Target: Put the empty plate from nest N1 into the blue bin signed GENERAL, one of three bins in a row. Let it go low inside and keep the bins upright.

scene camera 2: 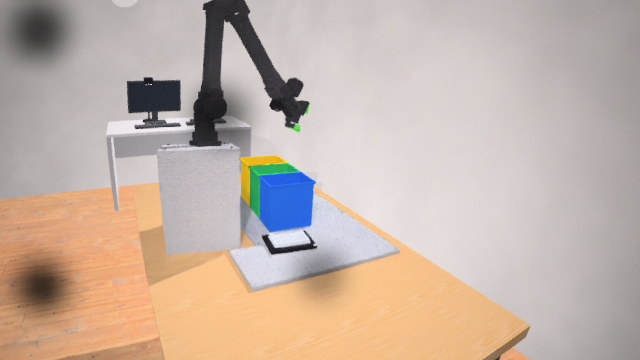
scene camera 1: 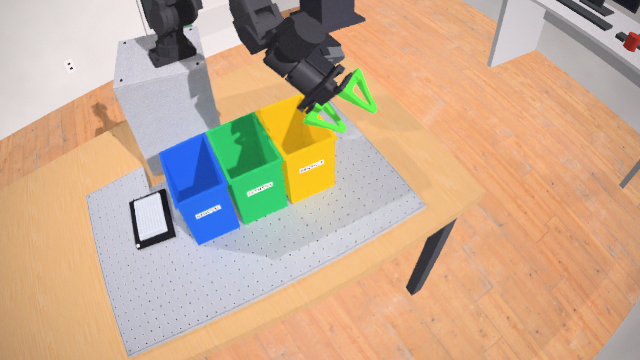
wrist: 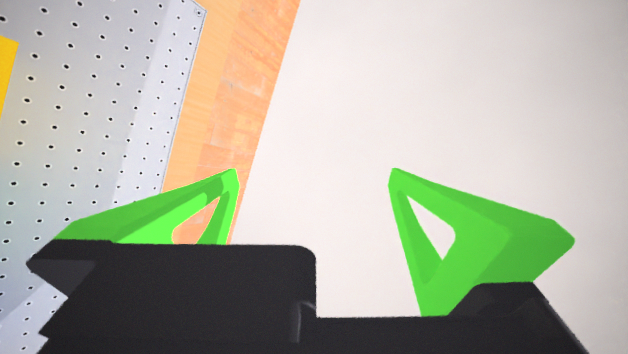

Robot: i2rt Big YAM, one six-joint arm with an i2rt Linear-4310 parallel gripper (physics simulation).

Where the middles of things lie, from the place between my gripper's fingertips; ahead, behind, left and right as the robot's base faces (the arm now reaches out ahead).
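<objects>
Positions counted from my hand: yellow bin (scene camera 1: 308, 151), 20 mm to the right, 200 mm behind, 240 mm below; green bin (scene camera 1: 251, 164), 160 mm to the right, 220 mm behind, 240 mm below; white plate (scene camera 1: 150, 218), 440 mm to the right, 300 mm behind, 320 mm below; blue bin (scene camera 1: 196, 182), a long way to the right, a good way behind, a fair way below.
</objects>
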